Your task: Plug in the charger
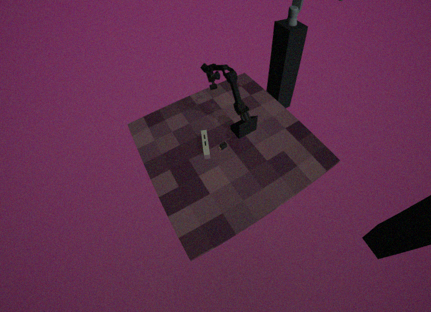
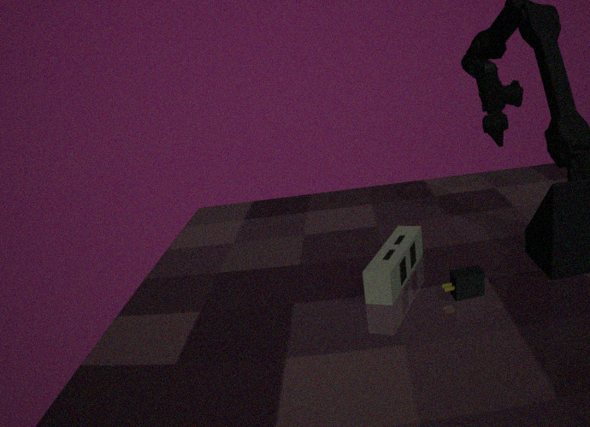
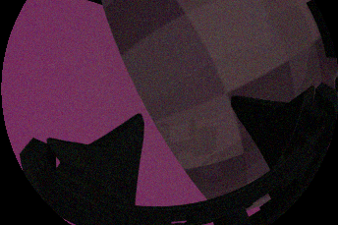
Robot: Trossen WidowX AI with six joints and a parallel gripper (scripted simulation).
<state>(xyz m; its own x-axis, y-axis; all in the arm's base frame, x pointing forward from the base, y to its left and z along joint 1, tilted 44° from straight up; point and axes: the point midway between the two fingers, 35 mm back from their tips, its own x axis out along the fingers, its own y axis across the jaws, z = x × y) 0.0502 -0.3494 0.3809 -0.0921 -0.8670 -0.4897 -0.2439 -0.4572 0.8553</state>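
My gripper tip is now 21 cm short of the charger, 59 cm to the right of it and 10 cm above it.
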